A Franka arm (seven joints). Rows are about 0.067 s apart.
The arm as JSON. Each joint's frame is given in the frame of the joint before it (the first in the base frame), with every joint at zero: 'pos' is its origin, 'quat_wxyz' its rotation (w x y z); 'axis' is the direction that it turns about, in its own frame. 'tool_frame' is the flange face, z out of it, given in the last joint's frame.
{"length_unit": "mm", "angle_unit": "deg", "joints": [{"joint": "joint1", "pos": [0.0, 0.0, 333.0], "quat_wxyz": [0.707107, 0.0, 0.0, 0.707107], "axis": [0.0, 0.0, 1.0]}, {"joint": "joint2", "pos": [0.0, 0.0, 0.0], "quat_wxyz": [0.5, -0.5, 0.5, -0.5], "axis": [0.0, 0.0, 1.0]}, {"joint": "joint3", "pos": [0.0, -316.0, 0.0], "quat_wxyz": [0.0, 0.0, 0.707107, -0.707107], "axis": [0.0, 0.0, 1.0]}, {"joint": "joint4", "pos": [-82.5, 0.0, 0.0], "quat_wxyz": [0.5, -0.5, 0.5, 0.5], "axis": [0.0, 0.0, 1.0]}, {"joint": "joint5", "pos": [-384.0, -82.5, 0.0], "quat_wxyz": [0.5, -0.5, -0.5, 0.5], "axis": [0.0, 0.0, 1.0]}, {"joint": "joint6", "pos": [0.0, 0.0, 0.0], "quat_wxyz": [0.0, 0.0, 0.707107, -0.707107], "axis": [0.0, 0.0, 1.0]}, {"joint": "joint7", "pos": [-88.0, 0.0, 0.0], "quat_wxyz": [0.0, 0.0, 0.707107, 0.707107], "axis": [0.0, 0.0, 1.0]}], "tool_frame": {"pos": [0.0, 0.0, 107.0], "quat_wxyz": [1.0, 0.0, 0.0, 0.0]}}
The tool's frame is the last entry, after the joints.
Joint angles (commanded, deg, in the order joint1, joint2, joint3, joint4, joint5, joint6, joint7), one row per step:
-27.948, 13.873, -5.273, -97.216, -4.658, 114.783, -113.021
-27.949, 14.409, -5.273, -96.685, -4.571, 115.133, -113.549
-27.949, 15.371, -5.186, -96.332, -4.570, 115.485, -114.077
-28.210, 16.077, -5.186, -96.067, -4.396, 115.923, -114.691
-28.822, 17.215, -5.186, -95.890, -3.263, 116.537, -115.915
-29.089, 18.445, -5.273, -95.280, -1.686, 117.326, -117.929
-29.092, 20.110, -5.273, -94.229, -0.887, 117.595, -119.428
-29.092, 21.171, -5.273, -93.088, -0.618, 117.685, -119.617
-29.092, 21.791, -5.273, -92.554, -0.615, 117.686, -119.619
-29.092, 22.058, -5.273, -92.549, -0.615, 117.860, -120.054
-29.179, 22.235, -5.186, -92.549, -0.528, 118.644, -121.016
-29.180, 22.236, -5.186, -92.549, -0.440, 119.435, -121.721
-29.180, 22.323, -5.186, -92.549, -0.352, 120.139, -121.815
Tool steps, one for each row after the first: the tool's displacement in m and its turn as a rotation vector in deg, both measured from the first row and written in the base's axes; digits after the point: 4 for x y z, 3 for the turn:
0.0029, -0.0015, -0.0009, -0.156, -0.251, 0.538
0.0067, -0.0025, -0.0081, -0.059, 0.053, 1.189
0.0078, -0.0062, -0.0132, 0.032, 0.063, 1.522
0.0078, -0.0128, -0.0236, 1.010, -0.072, 1.751
0.0112, -0.0174, -0.0313, 1.964, -0.795, 2.858
0.0172, -0.0200, -0.0412, 2.612, -0.733, 4.066
0.0220, -0.0224, -0.0439, 2.630, -0.951, 4.189
0.0242, -0.0236, -0.0467, 2.638, -0.853, 4.206
0.0248, -0.0240, -0.0495, 2.665, -0.729, 4.645
0.0262, -0.0248, -0.0503, 2.369, -1.185, 5.608
0.0274, -0.0255, -0.0490, 1.944, -1.798, 6.323
0.0286, -0.0261, -0.0488, 1.627, -2.327, 6.422

